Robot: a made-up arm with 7 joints. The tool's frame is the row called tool.
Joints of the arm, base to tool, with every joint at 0 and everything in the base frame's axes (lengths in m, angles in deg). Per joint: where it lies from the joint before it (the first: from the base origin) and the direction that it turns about. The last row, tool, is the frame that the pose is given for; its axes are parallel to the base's.
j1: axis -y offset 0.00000 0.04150 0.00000
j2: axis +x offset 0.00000 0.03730 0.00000
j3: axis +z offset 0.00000 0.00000 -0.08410
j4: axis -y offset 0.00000 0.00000 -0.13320
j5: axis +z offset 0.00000 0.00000 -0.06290
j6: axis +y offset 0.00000 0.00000 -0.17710
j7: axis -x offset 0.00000 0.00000 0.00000
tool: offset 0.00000 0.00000 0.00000
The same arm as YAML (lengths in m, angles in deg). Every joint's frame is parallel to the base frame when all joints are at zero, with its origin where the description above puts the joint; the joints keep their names.
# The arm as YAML. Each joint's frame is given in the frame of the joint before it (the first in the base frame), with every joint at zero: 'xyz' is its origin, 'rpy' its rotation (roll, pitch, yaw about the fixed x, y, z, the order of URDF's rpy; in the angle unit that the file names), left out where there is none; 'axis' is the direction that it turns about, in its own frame. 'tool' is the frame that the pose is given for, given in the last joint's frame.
units:
  length: m
  angle: deg
joints:
  - name: j1
    type: revolute
    origin:
      xyz: [0.0, 0.0415, 0.0]
    axis: [0.0, -1.0, 0.0]
  - name: j2
    type: revolute
    origin:
      xyz: [0.0, 0.0373, 0.0]
    axis: [1.0, 0.0, 0.0]
  - name: j3
    type: revolute
    origin:
      xyz: [0.0, 0.0, -0.0841]
    axis: [0.0, 0.0, 1.0]
  - name: j4
    type: revolute
    origin:
      xyz: [0.0, 0.0, -0.1332]
    axis: [0.0, -1.0, 0.0]
  - name: j5
    type: revolute
    origin:
      xyz: [0.0, 0.0, -0.0629]
    axis: [0.0, 0.0, 1.0]
  - name: j6
    type: revolute
    origin:
      xyz: [0.0, 0.0, -0.1771]
    axis: [0.0, 1.0, 0.0]
  - name: j7
    type: revolute
    origin:
      xyz: [0.0, 0.0, 0.0]
    axis: [-1.0, 0.0, 0.0]
tool:
  origin:
    xyz: [0.0, 0.0, 0.0]

